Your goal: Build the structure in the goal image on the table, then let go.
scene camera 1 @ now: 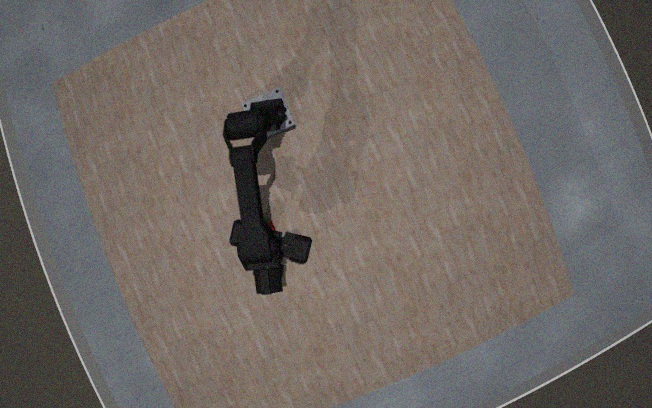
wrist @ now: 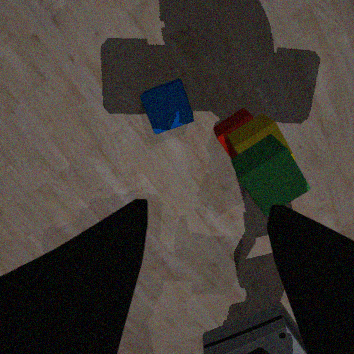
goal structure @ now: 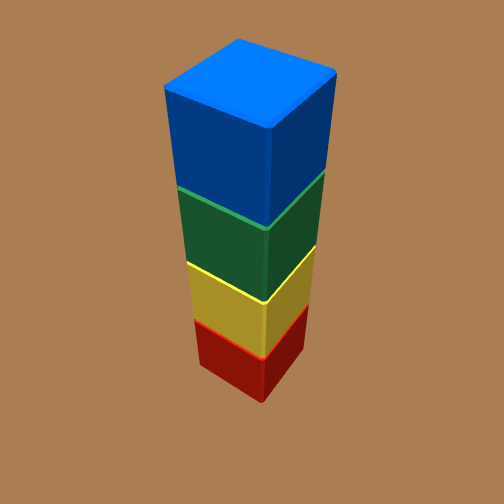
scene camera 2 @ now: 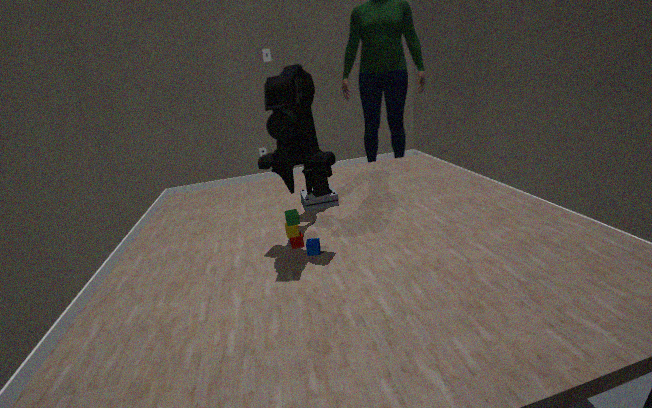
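Observation:
A green cube (scene camera 2: 292,217) (wrist: 274,175) sits on a yellow cube (scene camera 2: 292,230) (wrist: 257,131), which sits on a red cube (scene camera 2: 297,241) (wrist: 234,122). In scene camera 2 the yellow cube stands slightly left of the red one. A bit of red (scene camera 1: 272,226) shows beside the arm in scene camera 1. A blue cube (scene camera 2: 313,246) (wrist: 167,106) rests on the table beside the stack, with a small gap. My gripper (scene camera 2: 292,192) (wrist: 208,213) is open and empty, above the stack's height. In the wrist view the right fingertip overlaps the green cube's near edge. The arm hides the fingers in scene camera 1.
The arm's grey base plate (scene camera 1: 262,96) (scene camera 2: 320,202) is fixed to the wood-patterned table (scene camera 1: 425,200) (scene camera 2: 400,310). The arm (scene camera 1: 248,190) (scene camera 2: 300,130) reaches out from it. A person in a green top (scene camera 2: 382,37) stands in the background. Arm shadows fall around the cubes.

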